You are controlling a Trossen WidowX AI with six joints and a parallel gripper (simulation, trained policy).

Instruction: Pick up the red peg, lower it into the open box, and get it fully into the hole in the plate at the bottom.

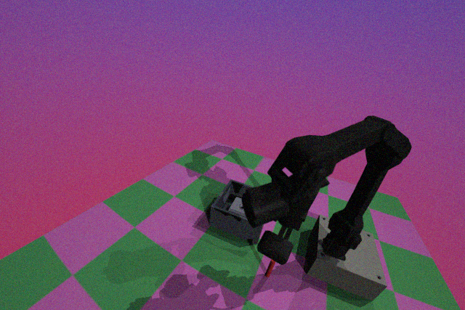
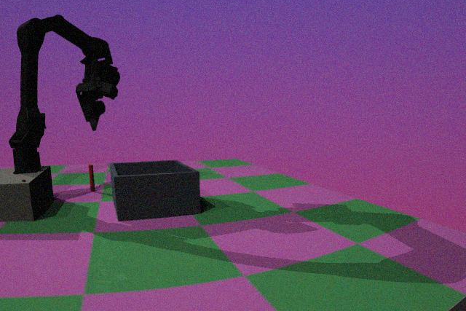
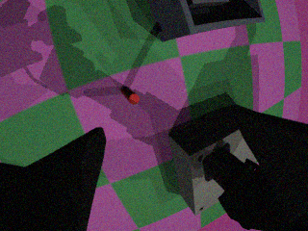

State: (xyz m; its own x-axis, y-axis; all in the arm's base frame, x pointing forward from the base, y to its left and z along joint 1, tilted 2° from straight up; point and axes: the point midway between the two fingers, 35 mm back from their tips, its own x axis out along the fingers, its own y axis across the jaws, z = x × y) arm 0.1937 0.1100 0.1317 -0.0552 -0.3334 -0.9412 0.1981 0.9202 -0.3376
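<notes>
My gripper tip is 1 cm past the red peg and 15 cm above it. Round my gripper tip: dark box (14 cm ahead, 19 cm to the right, 17 cm below); grey plate (14 cm ahead, 19 cm to the right, 15 cm below).
</notes>
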